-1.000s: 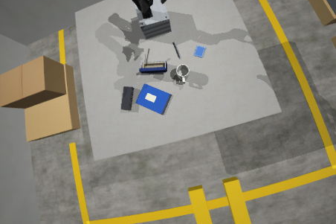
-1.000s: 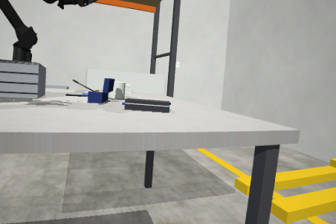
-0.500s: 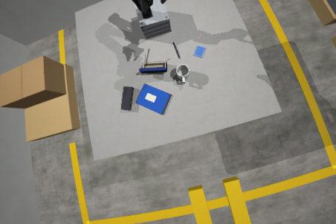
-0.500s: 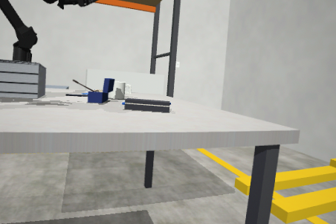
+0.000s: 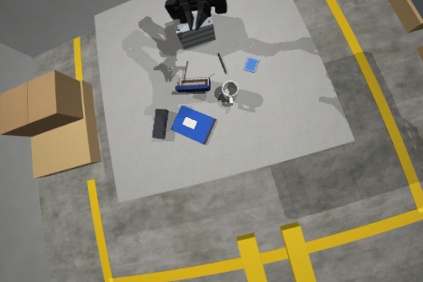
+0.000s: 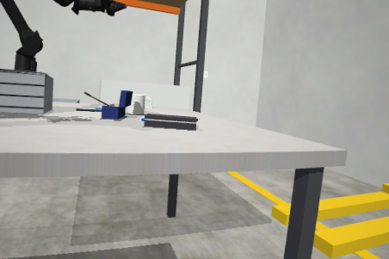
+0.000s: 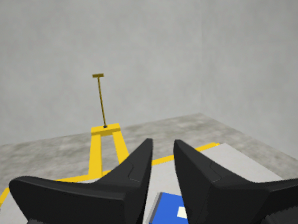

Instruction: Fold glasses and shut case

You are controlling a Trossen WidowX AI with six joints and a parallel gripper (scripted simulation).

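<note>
Right now the case lid is 5 cm ahead of my hand, 11 cm to the right of it and 38 cm below it. Round my hand: dark flat box (17 cm ahead, 34 cm to the right, 43 cm below); then small blue pad (2 cm behind, 23 cm to the left, 45 cm below).
</note>
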